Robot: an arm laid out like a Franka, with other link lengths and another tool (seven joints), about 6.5 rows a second.
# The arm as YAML. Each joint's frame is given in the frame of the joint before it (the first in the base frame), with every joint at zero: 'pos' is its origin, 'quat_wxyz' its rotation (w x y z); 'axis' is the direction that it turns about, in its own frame. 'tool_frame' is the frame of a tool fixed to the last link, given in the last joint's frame.
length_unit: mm
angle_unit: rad
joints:
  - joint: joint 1
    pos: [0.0, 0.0, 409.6]
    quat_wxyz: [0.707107, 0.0, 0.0, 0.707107]
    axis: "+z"
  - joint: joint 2
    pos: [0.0, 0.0, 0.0]
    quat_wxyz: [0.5, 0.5, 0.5, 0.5]
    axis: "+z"
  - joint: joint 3
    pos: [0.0, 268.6, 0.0]
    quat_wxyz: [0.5, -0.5, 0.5, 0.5]
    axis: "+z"
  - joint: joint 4
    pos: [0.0, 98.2, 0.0]
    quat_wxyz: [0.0, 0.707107, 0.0, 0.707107]
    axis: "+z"
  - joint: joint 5
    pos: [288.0, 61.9, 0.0]
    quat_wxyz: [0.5, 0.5, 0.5, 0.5]
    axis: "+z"
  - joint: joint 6
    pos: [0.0, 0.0, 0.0]
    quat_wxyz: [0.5, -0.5, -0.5, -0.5]
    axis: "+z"
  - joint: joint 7
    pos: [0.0, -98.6, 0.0]
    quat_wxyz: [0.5, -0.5, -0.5, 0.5]
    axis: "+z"
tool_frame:
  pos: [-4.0, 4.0, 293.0]
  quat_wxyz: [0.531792, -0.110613, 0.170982, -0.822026]
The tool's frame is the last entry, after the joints.
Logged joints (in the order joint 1, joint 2, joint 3, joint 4, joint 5, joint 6, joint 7), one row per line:
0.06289 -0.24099 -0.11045 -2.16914 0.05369 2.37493 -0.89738
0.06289 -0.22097 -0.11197 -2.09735 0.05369 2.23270 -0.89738
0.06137 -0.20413 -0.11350 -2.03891 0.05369 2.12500 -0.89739
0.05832 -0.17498 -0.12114 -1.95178 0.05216 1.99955 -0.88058
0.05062 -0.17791 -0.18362 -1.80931 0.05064 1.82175 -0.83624
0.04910 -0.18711 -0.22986 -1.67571 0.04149 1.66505 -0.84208
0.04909 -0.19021 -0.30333 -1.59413 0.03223 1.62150 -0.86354
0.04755 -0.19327 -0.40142 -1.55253 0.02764 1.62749 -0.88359
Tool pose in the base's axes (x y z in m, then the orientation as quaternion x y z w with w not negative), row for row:
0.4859 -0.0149 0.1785 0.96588 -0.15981 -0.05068 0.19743
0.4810 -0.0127 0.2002 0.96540 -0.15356 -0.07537 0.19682
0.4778 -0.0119 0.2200 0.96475 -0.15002 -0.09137 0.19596
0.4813 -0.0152 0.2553 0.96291 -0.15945 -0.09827 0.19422
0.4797 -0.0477 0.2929 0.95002 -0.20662 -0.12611 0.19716
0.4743 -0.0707 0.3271 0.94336 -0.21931 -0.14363 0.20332
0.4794 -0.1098 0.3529 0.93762 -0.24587 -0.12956 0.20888
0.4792 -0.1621 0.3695 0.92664 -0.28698 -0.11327 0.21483
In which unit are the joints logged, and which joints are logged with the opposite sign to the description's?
The joints are logged in radians. Opposite sign: joint 2.
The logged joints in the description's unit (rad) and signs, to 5 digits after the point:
0.06289 0.24099 -0.11045 -2.16914 0.05369 2.37493 -0.89738
0.06289 0.22097 -0.11197 -2.09735 0.05369 2.23270 -0.89738
0.06137 0.20413 -0.11350 -2.03891 0.05369 2.12500 -0.89739
0.05832 0.17498 -0.12114 -1.95178 0.05216 1.99955 -0.88058
0.05062 0.17791 -0.18362 -1.80931 0.05064 1.82175 -0.83624
0.04910 0.18711 -0.22986 -1.67571 0.04149 1.66505 -0.84208
0.04909 0.19021 -0.30333 -1.59413 0.03223 1.62150 -0.86354
0.04755 0.19327 -0.40142 -1.55253 0.02764 1.62749 -0.88359

